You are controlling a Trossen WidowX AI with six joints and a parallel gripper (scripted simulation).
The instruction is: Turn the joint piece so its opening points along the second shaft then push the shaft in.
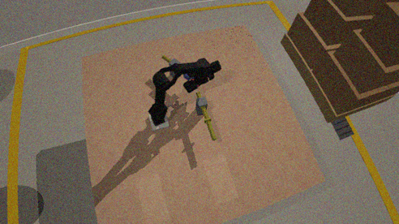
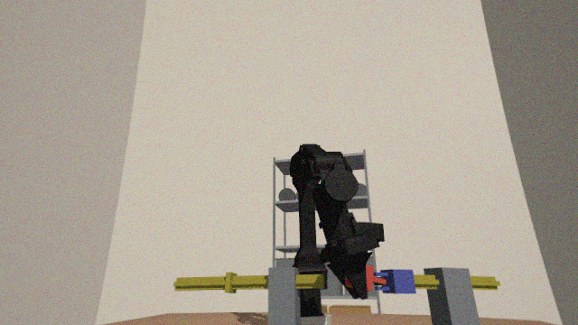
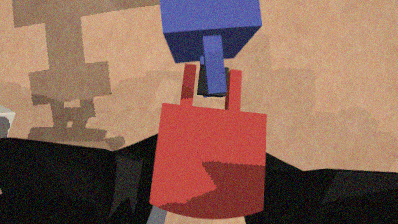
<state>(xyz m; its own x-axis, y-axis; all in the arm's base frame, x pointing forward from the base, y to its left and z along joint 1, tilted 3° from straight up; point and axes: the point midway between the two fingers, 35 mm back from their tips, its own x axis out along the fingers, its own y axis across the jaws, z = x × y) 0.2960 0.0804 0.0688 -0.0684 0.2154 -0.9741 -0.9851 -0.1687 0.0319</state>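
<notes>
My gripper tip is 3 cm below the red joint piece and 1 cm to the right of it.
</notes>
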